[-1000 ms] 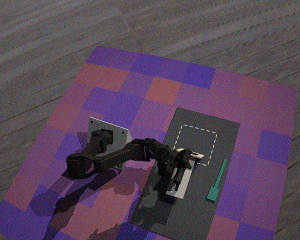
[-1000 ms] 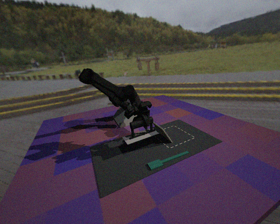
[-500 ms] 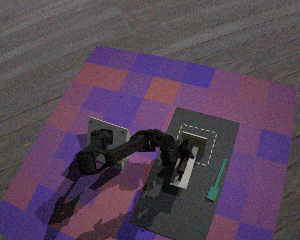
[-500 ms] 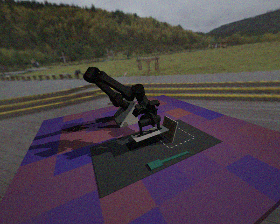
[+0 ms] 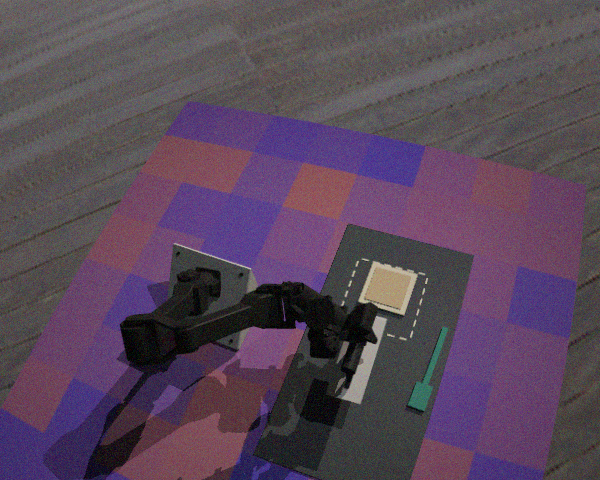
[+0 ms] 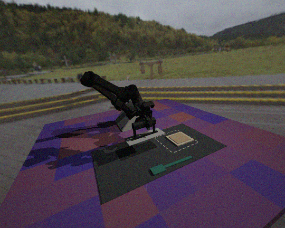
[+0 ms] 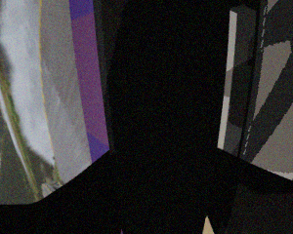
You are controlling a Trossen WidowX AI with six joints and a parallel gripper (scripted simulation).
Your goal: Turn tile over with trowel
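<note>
Right now the green trowel is 130 mm ahead of my gripper tip and 130 mm below it. Round my gripper tip: dark mat (30 mm to the left, 150 mm below); tan square tile (10 mm behind, 200 mm to the left, 130 mm below).
</note>
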